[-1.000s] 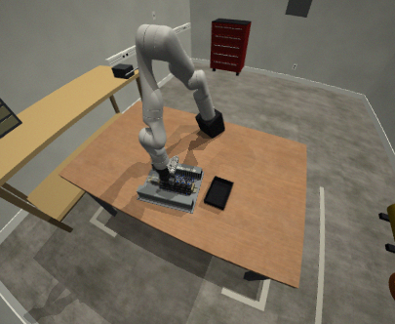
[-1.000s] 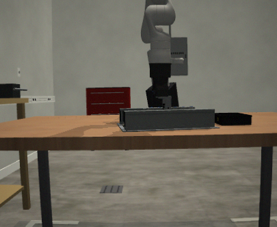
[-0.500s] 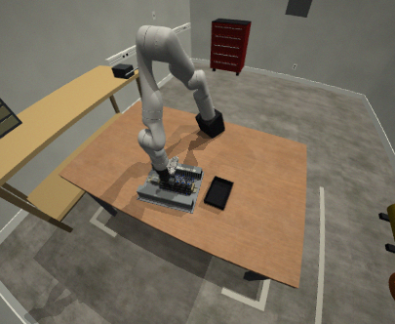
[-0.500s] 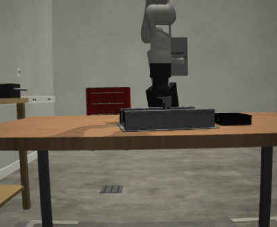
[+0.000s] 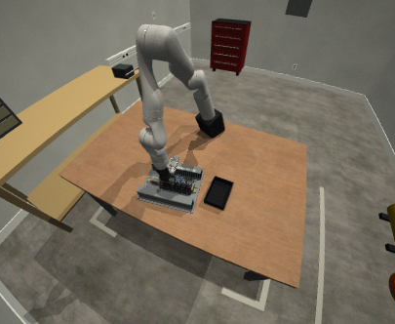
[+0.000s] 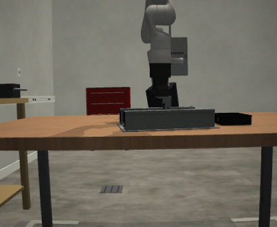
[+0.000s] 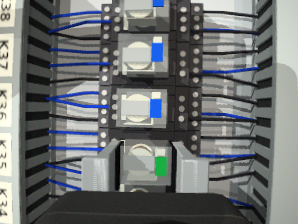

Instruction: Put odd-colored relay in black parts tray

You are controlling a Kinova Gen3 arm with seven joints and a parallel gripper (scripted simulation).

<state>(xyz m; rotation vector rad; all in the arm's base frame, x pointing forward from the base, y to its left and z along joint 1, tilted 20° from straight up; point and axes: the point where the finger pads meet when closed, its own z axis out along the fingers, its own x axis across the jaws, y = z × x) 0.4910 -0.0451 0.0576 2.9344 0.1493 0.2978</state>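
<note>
Right now the grey relay panel is 30 mm below my hand and 10 mm to the right of it. The rest, counted from my hand: black parts tray (250 mm to the left, 50 mm below, 30 mm behind).
</note>
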